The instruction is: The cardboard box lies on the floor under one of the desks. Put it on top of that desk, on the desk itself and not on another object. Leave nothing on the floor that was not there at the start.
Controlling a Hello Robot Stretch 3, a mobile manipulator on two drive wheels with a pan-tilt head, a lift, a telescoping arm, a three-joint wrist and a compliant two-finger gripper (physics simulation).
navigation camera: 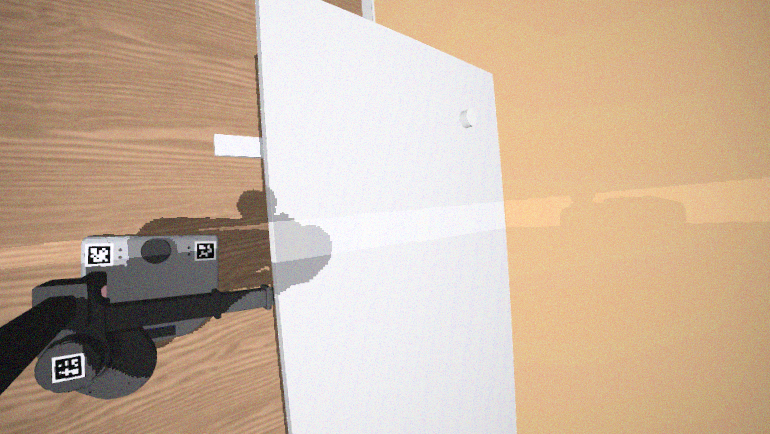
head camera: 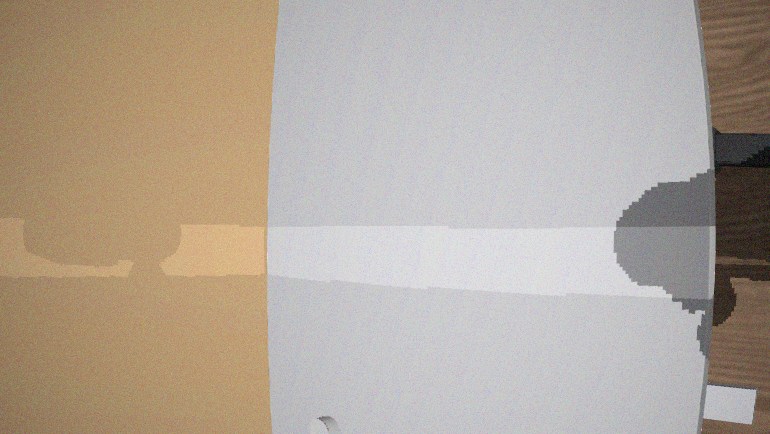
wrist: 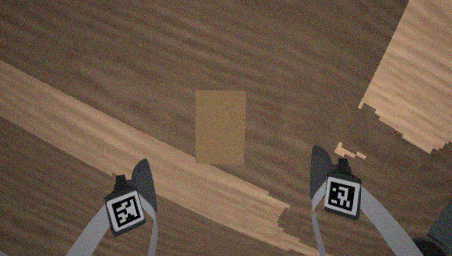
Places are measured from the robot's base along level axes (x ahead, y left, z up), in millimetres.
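Where they show: gripper, between the fingertips: (wrist: 231, 171); robot's base, origin of its link: (navigation camera: 156, 249).
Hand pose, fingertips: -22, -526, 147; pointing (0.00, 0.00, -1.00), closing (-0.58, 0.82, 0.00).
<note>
Each offset is from my fingertips to the centre of the thing, as dx, dy, dz. "spot": to the spot under its first point. Level surfaces: height alone.
The cardboard box @[-12, -21, -121] (wrist: 220, 127) shows in the wrist view as a small brown upright rectangle on the wooden floor, a little above the image middle. My gripper (wrist: 231, 171) is open in the wrist view, with its two fingertips wide apart. The box lies beyond the fingertips, between their lines, with nothing held. The white desk @[dz +574] (head camera: 458, 134) (navigation camera: 388, 161) fills the middle of the head view and stands right of my arm in the navigation view. The gripper and box do not show in the head and navigation views; the arm's end reaches the desk's near edge there.
A small white cylindrical thing @[+401, -195, +586] (head camera: 325, 424) (navigation camera: 467, 118) is on the desk near the wall side. A white flat piece @[spot: +407, +299, -122] (head camera: 730, 404) (navigation camera: 237, 145) sticks out from under the desk's near edge. An orange-tan wall (head camera: 134, 107) (navigation camera: 620, 107) stands behind the desk. My arm (navigation camera: 172, 310) lies beside my base.
</note>
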